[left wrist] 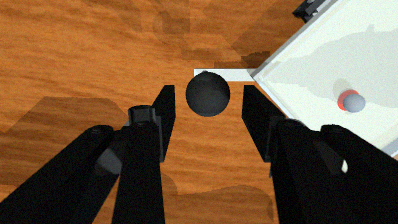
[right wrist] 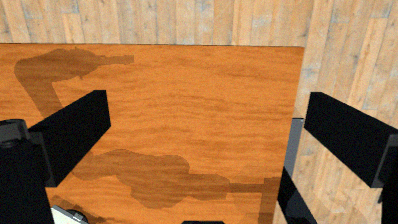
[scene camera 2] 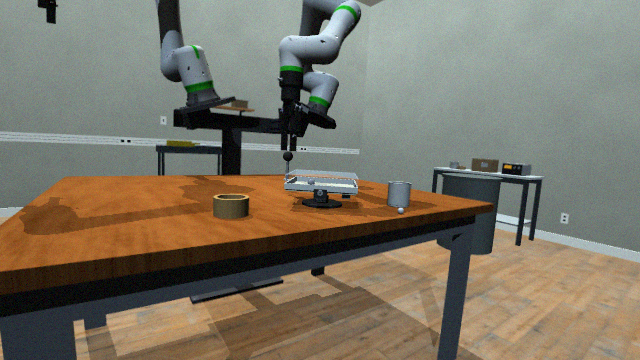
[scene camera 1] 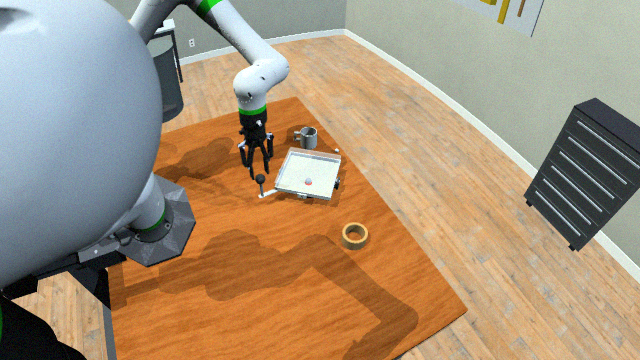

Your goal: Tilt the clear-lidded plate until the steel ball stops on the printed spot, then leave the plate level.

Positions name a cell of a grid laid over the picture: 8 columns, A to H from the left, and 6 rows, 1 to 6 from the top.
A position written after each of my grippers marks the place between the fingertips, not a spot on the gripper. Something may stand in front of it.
Observation:
I see my left gripper (scene camera 2: D3), my right gripper (right wrist: E3), a tan ring (scene camera 2: C4) and a clear-lidded plate (left wrist: G2).
My left gripper is seen too in the left wrist view (left wrist: E3) and in scene camera 1 (scene camera 1: D3).

